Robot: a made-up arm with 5 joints.
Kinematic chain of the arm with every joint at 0, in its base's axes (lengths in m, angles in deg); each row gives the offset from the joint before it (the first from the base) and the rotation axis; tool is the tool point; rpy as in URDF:
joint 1: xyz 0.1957 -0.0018 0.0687 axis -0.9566 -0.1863 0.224
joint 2: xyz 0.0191 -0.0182 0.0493 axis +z
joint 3: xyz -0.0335 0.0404 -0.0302 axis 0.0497 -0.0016 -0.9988
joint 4: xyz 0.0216 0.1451 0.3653 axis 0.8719 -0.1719 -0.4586
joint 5: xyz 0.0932 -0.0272 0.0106 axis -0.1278 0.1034 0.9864
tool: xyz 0.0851 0.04 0.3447 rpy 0 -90 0
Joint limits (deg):
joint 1: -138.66..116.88
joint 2: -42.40..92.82
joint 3: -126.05..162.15
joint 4: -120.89..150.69
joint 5: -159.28..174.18
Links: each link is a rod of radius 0.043 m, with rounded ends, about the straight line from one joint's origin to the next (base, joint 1, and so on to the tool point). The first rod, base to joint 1, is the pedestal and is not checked.
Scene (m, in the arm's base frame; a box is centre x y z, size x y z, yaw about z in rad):
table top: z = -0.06
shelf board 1: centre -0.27 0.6 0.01 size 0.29 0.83 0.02 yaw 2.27
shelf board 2: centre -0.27 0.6 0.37 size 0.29 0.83 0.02 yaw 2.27
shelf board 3: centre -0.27 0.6 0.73 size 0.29 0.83 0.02 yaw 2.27
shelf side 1: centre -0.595 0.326 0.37 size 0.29 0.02 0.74 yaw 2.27
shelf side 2: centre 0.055 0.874 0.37 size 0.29 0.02 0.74 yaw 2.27
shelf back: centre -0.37 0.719 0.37 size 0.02 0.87 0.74 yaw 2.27
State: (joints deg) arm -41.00 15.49 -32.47 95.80 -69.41
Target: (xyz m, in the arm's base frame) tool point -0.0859 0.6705 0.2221
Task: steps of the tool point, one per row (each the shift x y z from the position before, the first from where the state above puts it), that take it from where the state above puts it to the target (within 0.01 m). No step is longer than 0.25 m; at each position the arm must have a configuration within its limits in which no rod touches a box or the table.
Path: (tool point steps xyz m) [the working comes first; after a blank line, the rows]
Joints at the target: 67.03 30.30 -58.53 12.31 -40.86
Straight joint move there: touches shelf board 2.

1: 0.1007 0.0334 0.1151
2: 0.0734 0.1092 0.1183
3: 0.0269 0.1713 0.0823
4: -0.0273 0.1983 0.0189
5: -0.0768 0.1822 -0.0504
6: -0.1114 0.1303 -0.1025
7: -0.1257 0.0628 -0.1230
8: -0.0172 0.0458 0.0291
9: -0.0311 0.0387 0.0153
10: -0.0402 0.0343 -0.0079
11: -0.0384 0.0321 -0.0365

